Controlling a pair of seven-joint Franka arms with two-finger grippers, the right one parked.
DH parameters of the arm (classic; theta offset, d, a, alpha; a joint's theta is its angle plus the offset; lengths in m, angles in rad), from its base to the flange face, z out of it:
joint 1: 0 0.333 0 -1.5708
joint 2: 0 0 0 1.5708
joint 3: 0 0.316 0.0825 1.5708
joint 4: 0 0 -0.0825 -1.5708
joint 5: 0 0.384 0 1.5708
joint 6: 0 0 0.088 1.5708
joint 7: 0 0.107 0 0
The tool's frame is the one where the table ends.
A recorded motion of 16 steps. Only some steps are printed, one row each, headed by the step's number.
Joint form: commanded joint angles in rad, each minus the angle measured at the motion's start. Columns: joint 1, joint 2, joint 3, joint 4, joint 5, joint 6, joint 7.
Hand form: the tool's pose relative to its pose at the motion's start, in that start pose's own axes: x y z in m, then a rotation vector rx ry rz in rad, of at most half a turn. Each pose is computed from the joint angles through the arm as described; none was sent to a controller.
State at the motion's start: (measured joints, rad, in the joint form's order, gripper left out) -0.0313 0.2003 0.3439 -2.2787 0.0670 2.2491 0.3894
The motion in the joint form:
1: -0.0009 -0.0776 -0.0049 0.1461 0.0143 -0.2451 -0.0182
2: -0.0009 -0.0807 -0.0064 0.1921 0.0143 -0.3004 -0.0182
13: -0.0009 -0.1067 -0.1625 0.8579 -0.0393 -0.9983 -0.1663
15: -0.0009 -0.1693 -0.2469 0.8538 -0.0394 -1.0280 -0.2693
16: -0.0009 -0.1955 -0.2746 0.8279 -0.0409 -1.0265 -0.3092
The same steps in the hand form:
1: 0.0009 -0.0075 -0.0826 -0.0136 -0.0215 -0.0167
2: 0.0028 -0.0097 -0.1009 -0.0152 -0.0277 -0.0187
13: -0.0218 0.0657 -0.3695 -0.0451 -0.0182 -0.0506
15: -0.0409 0.1101 -0.3957 -0.0326 0.0100 -0.0711
16: -0.0468 0.1250 -0.3970 -0.0300 0.0119 -0.0830

